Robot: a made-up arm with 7 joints. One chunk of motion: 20 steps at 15 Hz.
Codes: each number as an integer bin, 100 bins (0 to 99) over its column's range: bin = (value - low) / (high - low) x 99, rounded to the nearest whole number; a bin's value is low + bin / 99 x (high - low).
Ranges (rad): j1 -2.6..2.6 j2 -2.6..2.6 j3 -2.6..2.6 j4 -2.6..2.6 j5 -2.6..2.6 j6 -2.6..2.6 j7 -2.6..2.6
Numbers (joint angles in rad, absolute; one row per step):
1: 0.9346 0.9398 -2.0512 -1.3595 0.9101 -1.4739 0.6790
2: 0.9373 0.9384 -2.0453 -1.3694 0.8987 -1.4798 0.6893
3: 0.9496 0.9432 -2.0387 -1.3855 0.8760 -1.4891 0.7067
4: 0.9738 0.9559 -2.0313 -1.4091 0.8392 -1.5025 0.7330
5: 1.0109 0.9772 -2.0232 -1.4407 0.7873 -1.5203 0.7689
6: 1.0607 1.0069 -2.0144 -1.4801 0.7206 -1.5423 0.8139
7: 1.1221 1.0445 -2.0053 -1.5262 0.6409 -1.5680 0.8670
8: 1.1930 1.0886 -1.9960 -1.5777 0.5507 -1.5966 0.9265
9: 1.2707 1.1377 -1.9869 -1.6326 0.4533 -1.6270 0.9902
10: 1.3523 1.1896 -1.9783 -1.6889 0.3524 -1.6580 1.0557
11: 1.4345 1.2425 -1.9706 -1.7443 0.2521 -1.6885 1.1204
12: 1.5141 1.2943 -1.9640 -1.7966 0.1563 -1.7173 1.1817
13: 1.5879 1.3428 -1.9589 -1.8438 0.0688 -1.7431 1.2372
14: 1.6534 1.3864 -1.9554 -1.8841 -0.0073 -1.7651 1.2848
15: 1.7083 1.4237 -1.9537 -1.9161 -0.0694 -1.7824 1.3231
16: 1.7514 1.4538 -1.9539 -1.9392 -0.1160 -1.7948 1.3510
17: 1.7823 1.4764 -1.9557 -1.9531 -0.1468 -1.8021 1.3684
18: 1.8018 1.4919 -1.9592 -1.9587 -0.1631 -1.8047 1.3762
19: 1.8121 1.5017 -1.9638 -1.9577 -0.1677 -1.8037 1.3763
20: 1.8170 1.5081 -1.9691 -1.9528 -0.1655 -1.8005 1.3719
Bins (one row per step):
1: 67 67 10 24 67 21 62
2: 67 67 11 23 67 21 63
3: 68 67 11 23 66 21 63
4: 68 68 11 23 65 21 63
5: 69 68 11 22 64 21 64
6: 70 69 11 21 63 20 65
7: 71 69 11 20 62 20 66
8: 72 70 11 19 60 19 67
9: 74 71 12 18 58 19 68
10: 75 72 12 17 56 18 70
11: 77 73 12 16 54 17 71
12: 78 74 12 15 52 17 72
13: 80 75 12 14 51 16 73
14: 81 76 12 14 49 16 74
15: 82 77 12 13 48 16 75
16: 83 77 12 13 47 15 75
17: 83 78 12 12 47 15 76
18: 84 78 12 12 46 15 76
19: 84 78 12 12 46 15 76
20: 84 78 12 12 46 15 76

